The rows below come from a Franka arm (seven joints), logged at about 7 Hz.
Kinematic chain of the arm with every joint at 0, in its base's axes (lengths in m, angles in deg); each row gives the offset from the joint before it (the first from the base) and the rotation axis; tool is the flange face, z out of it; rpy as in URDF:
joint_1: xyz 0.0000 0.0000 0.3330 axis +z
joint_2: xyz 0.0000 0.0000 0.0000 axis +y
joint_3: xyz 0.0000 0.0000 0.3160 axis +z
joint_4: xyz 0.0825 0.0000 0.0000 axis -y
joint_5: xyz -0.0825 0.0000 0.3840 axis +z
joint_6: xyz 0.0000 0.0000 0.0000 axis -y
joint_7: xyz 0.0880 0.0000 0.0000 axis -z
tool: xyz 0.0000 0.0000 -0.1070 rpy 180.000 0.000 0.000
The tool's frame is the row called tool.
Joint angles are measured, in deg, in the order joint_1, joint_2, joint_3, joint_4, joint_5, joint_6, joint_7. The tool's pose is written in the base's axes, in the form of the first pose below.
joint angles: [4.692, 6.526, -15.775, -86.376, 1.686, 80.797, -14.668]
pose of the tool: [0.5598 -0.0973 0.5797 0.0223 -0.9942 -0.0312 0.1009]
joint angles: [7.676, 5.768, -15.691, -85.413, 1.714, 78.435, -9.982]
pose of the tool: [0.5568 -0.0669 0.5918 0.0184 -0.9939 -0.0176 0.1076]
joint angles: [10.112, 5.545, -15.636, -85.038, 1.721, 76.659, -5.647]
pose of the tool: [0.5547 -0.0424 0.5950 0.0135 -0.9928 -0.0018 0.1187]
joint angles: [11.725, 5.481, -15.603, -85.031, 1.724, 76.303, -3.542]
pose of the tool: [0.5546 -0.0264 0.5952 0.0100 -0.9925 0.0021 0.1215]
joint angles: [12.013, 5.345, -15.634, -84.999, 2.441, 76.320, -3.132]
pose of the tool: [0.5543 -0.0225 0.5968 0.0157 -0.9927 0.0027 0.1197]
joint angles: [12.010, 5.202, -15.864, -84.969, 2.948, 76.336, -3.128]
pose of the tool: [0.5537 -0.0237 0.5985 0.0204 -0.9928 0.0042 0.1177]
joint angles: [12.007, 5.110, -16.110, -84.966, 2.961, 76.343, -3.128]
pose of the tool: [0.5531 -0.0260 0.5994 0.0207 -0.9929 0.0063 0.1167]
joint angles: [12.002, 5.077, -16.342, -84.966, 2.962, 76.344, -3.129]
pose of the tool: [0.5528 -0.0282 0.5998 0.0209 -0.9930 0.0083 0.1164]
